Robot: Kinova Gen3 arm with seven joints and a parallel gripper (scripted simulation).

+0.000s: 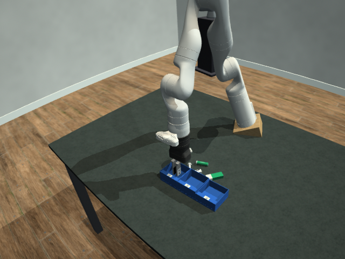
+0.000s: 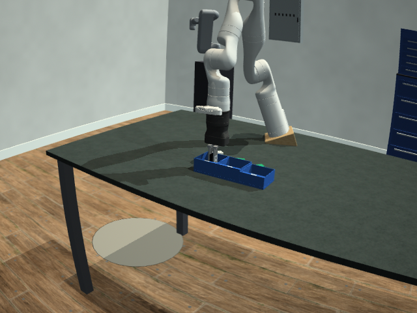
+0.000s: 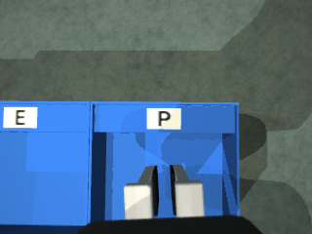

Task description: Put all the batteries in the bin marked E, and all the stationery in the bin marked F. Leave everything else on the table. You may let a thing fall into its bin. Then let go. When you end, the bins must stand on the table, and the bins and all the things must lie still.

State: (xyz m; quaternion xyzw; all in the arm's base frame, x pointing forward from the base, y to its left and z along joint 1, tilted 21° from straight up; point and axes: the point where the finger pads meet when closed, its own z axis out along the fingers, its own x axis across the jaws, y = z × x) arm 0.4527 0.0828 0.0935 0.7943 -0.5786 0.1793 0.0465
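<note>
Right now the blue three-bin tray is 10 mm behind my hand, 80 mm to the left of it and 20 mm below it. Round my hand: pencil sharpener 80 mm behind, 30 mm to the left, 30 mm below; white bolt 70 mm behind, 10 mm to the right, 30 mm below; green battery 120 mm behind, 10 mm to the left, 30 mm below.
</note>
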